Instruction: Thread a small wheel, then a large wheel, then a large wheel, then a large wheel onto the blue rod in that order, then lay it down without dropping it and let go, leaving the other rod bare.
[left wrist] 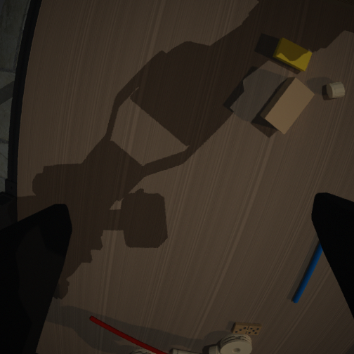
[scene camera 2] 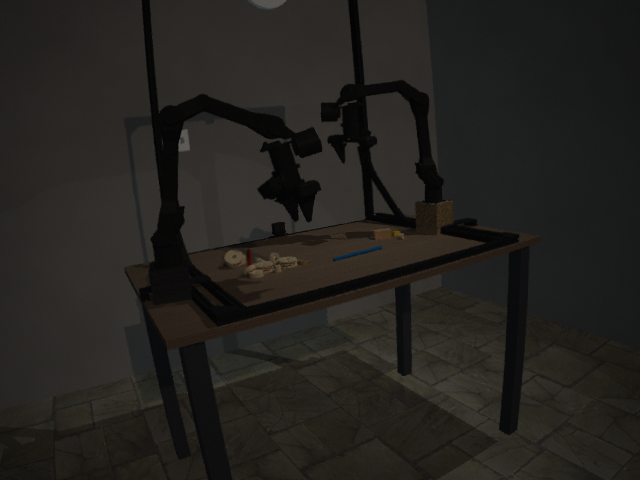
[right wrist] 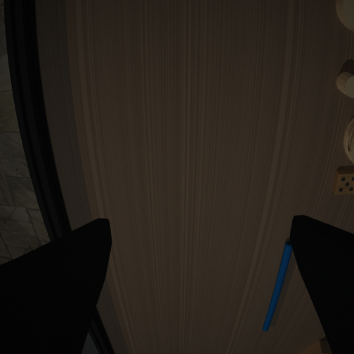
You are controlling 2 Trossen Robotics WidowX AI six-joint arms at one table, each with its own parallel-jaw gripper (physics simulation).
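Frame: origin at the left arm's base, x ahead, y left, z up, level; millimetres.
Where they show: left gripper, between the fingertips: point(scene camera 2: 352, 164); right gripper, between the fingertips: point(scene camera 2: 302, 221); left arm's base, origin of its link: point(scene camera 2: 433, 201); right arm's base, origin of its link: point(scene camera 2: 168, 264).
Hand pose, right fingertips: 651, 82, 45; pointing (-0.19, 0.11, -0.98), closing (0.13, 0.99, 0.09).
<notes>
Each offset is from my right fingertips to the centre of the thing, as dx, dy, dz.
The blue rod {-249, -70, -149} point(scene camera 2: 357, 253) point(left wrist: 308, 275) point(right wrist: 278, 287) lies flat on the table with no wheel showing on it. The red rod {+4, -305, -149} point(scene camera 2: 249, 257) point(left wrist: 120, 332) is near the pale wheels at the picture's left in the scene view. A large wheel {+66, -288, -129} point(scene camera 2: 234, 258) stands on edge there; other pale wheels {-39, -154, -143} point(scene camera 2: 287, 261) point(left wrist: 236, 346) lie in a cluster. A small pale piece {+14, -124, -145} point(scene camera 2: 278, 268) point(right wrist: 346, 84) is beside them. My right gripper point(scene camera 2: 302, 220) point(right wrist: 202, 230) is open and empty above the table. My left gripper point(scene camera 2: 356, 152) point(left wrist: 193, 212) is open and empty, higher up.
A wooden block {-457, -168, -139} point(scene camera 2: 382, 234) point(left wrist: 288, 106), a yellow block {-519, -166, -146} point(scene camera 2: 395, 233) point(left wrist: 293, 54) and a small pale cylinder {-486, -104, -144} point(scene camera 2: 401, 236) point(left wrist: 335, 90) lie toward the left arm's base. A domino point(left wrist: 246, 329) point(right wrist: 345, 183) lies beside the wheels. A black frame point(scene camera 2: 330, 290) runs along the table's edge.
</notes>
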